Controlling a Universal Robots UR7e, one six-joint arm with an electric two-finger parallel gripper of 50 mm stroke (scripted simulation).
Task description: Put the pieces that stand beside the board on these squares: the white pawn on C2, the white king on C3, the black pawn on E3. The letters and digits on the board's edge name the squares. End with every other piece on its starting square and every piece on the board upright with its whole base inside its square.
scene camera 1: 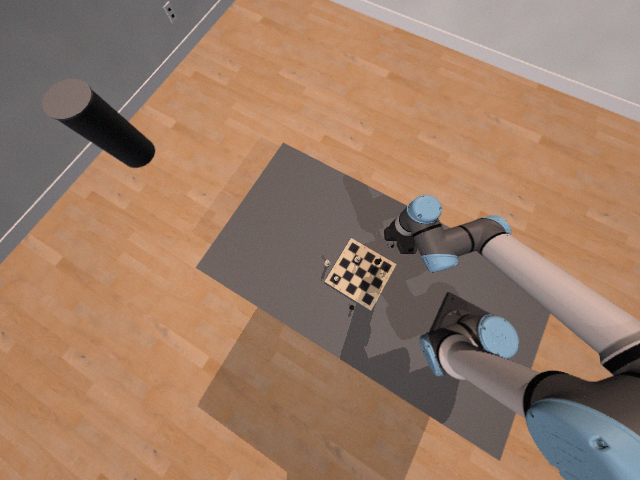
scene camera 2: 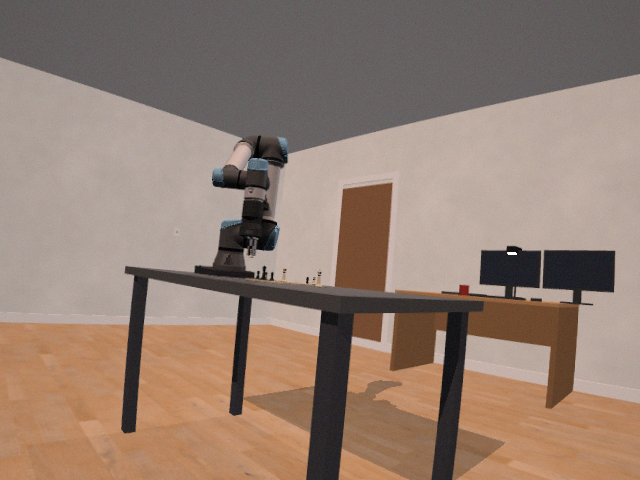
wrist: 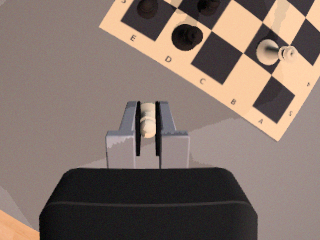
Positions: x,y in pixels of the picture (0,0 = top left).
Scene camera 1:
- chessboard: 356,280
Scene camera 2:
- my gripper: 251,255
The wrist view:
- my gripper: 147,118
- chessboard: 225,65
